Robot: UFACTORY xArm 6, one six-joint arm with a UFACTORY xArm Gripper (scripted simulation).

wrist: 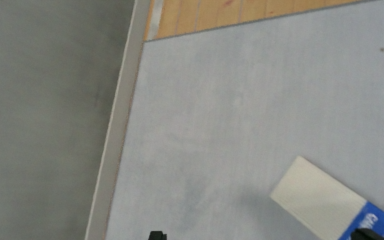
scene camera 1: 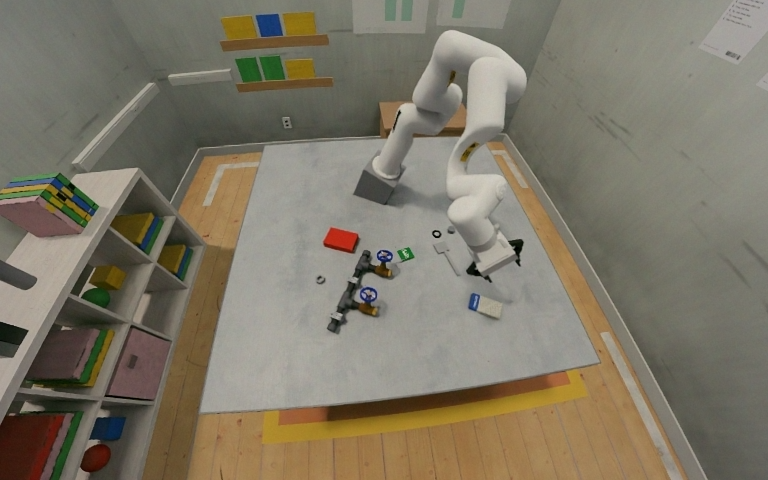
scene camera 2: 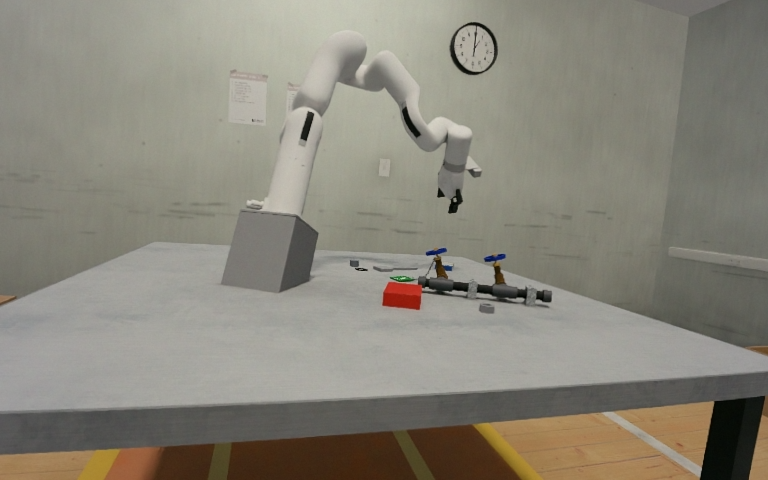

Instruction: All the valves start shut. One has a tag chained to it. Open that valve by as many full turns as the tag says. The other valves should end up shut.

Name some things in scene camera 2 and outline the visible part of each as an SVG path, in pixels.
My gripper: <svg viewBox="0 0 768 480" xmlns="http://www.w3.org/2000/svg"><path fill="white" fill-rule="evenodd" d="M442 163L438 172L437 184L439 188L437 197L446 196L451 200L448 213L452 214L457 212L458 205L463 202L461 194L465 170L451 172L446 170Z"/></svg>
A red block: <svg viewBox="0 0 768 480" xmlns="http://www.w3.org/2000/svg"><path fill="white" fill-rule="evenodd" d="M388 282L383 292L382 306L420 310L422 285Z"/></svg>
